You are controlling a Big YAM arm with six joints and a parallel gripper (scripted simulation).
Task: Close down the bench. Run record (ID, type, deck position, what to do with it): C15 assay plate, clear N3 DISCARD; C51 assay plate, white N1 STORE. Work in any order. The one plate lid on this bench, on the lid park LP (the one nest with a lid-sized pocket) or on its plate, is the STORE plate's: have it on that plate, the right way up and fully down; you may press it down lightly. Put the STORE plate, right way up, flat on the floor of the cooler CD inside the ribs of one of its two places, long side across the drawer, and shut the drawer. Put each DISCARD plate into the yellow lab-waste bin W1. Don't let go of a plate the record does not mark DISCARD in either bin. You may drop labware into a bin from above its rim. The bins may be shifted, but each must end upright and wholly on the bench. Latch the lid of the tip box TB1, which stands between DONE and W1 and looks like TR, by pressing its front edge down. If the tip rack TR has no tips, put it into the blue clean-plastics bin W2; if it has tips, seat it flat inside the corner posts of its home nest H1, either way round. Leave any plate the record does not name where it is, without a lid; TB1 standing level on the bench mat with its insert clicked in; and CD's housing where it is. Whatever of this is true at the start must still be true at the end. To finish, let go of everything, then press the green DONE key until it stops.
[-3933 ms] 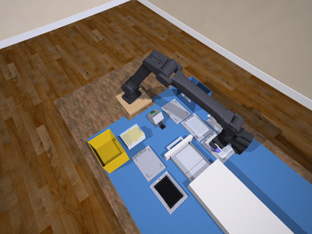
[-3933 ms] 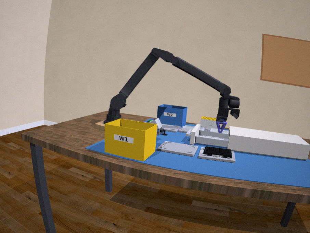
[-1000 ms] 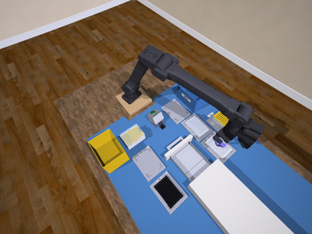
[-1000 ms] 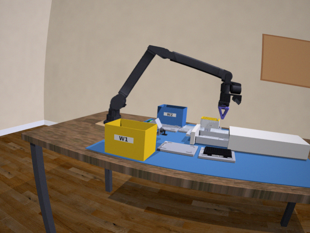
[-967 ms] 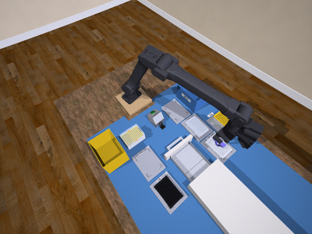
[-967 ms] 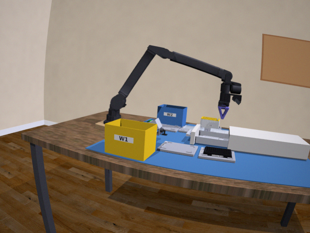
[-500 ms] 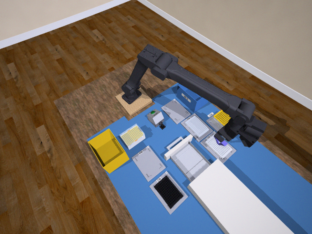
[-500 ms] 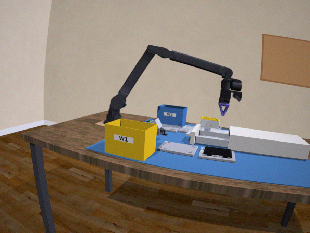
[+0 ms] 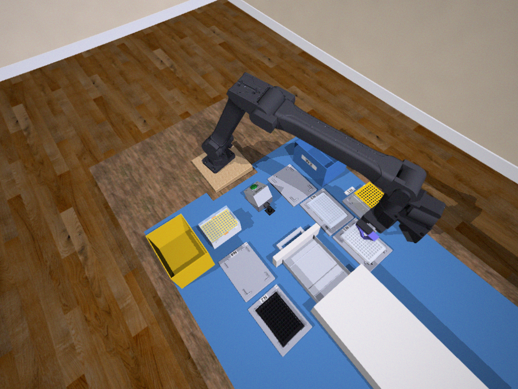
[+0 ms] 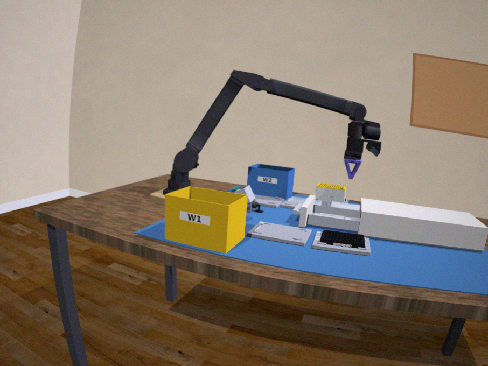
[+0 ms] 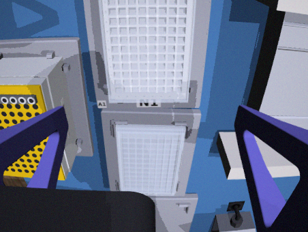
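Now: the clear plate lid 120 mm below my hand. Also, from my hand: tip rack TR: 140 mm to the left, 90 mm below, 70 mm behind; white plate: 130 mm below; nest N1: 140 mm below.
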